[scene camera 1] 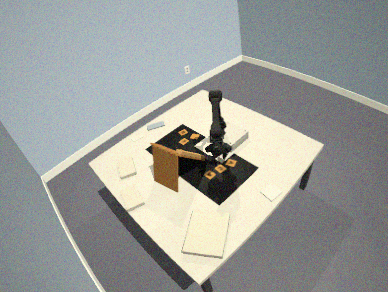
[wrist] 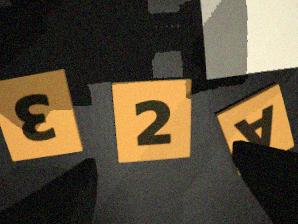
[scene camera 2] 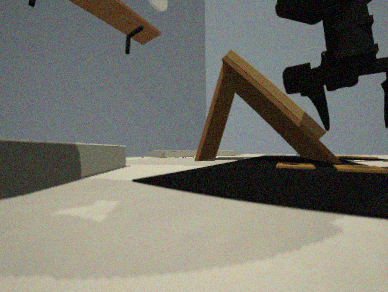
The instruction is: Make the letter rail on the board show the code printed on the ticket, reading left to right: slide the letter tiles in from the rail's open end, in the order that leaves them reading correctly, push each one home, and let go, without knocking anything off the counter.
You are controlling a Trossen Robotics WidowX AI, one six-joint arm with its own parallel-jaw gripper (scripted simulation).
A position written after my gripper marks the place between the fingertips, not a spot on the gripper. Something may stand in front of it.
My gripper (scene camera 2: 356, 129) is open, holding nothing. I also see a sloped wooden board (scene camera 2: 295, 126) and a black mat (scene camera 1: 219, 188).
My gripper also shows in the wrist view (wrist: 166, 158). The sloped wooden board is seen too in scene camera 1 (scene camera 1: 165, 157). The black mat shows as well in the wrist view (wrist: 95, 50).
